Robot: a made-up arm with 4 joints.
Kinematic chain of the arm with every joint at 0, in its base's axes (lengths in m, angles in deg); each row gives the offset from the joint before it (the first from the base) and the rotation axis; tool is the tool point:
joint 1: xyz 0 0 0.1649 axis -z
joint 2: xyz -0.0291 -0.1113 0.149 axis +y
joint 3: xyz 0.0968 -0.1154 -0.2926 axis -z
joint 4: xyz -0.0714 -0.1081 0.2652 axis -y
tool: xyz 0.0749 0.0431 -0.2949
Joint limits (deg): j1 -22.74..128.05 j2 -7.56..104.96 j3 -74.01..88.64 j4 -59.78..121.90
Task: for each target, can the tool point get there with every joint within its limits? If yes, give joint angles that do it. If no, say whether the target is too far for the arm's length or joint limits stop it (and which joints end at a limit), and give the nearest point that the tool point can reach.
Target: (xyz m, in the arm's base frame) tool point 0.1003 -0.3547 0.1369
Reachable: yes | joints 23.61 56.44 -2.01 105.02
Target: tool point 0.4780 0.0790 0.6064
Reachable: no: joint limits stop it (at a limit: joint 1, joint 2) | nearest point 0.3019 -0.0613 0.4614 | short by 0.268 m
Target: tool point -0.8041 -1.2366 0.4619
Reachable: no: too far | nearest point -0.3233 -0.4972 0.3002 | short by 0.897 m
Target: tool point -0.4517 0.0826 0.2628
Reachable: yes | joints 111.64 60.31 71.45 96.00
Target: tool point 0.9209 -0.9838 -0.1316
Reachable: no: too far | nearest point 0.2771 -0.4498 0.0859 | short by 0.864 m
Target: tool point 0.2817 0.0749 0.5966
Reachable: no: joint limits stop it (at a limit: joint 1, joint 2) | nearest point 0.2263 -0.0313 0.4959 | short by 0.156 m
